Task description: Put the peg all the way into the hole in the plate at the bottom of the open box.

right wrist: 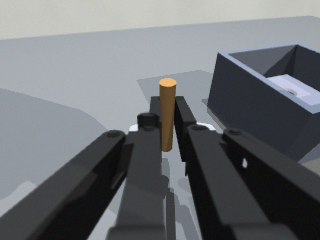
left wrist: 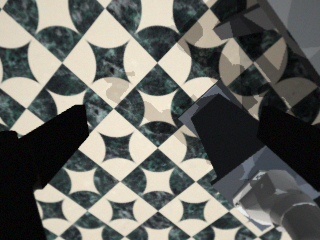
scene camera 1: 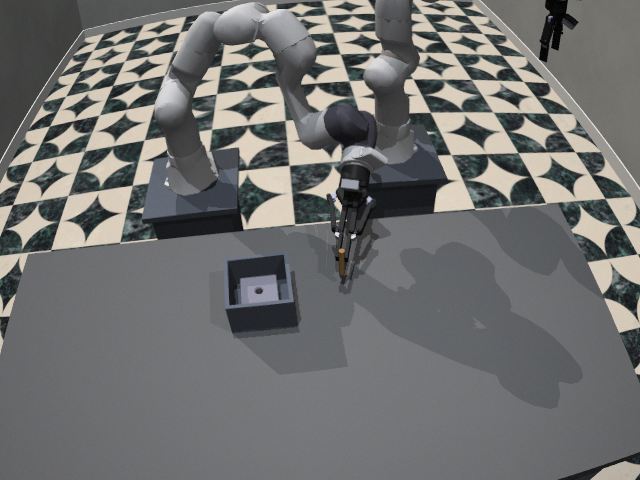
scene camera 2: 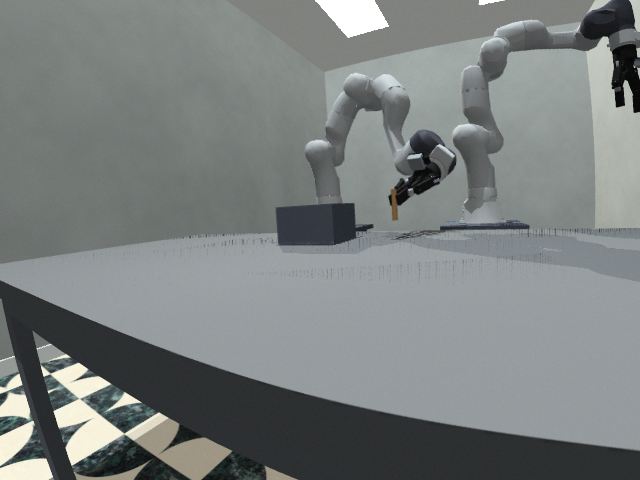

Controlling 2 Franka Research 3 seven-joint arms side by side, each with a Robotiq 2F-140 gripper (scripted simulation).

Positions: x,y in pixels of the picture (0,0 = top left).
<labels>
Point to an orange peg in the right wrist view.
167,87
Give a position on a dark blue-grey box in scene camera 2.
325,224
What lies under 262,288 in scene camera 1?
A pale plate.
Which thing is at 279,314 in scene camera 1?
A dark blue-grey box.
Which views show my right gripper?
The right wrist view, scene camera 1 and scene camera 2 only.
</labels>
